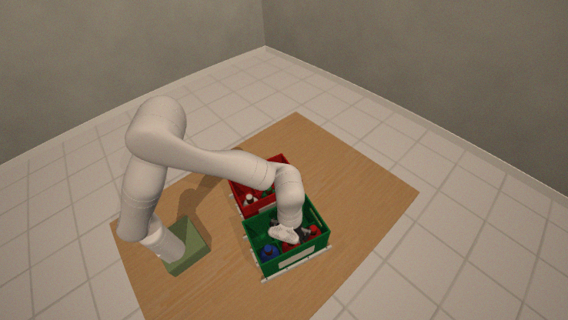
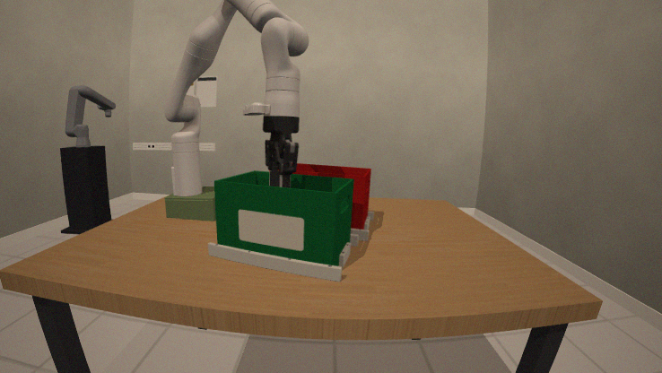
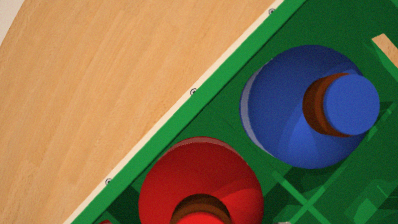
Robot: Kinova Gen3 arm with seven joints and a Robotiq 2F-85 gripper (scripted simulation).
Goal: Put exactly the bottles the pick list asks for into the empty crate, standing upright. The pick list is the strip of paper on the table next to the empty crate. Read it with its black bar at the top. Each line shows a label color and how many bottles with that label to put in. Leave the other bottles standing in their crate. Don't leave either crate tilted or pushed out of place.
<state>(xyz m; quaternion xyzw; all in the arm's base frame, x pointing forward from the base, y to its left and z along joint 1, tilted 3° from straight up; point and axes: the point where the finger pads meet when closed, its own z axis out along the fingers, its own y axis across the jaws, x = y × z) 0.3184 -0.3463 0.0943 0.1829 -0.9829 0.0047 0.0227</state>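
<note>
My gripper is now 9 cm above the red-label bottle. Also, from my hand: green crate (2 cm ahead, 4 cm to the left, 9 cm below); then red-labelled bottle (8 cm ahead, 4 cm to the right, 9 cm below); then blue-label bottle (8 cm behind, 4 cm to the left, 9 cm below).
</note>
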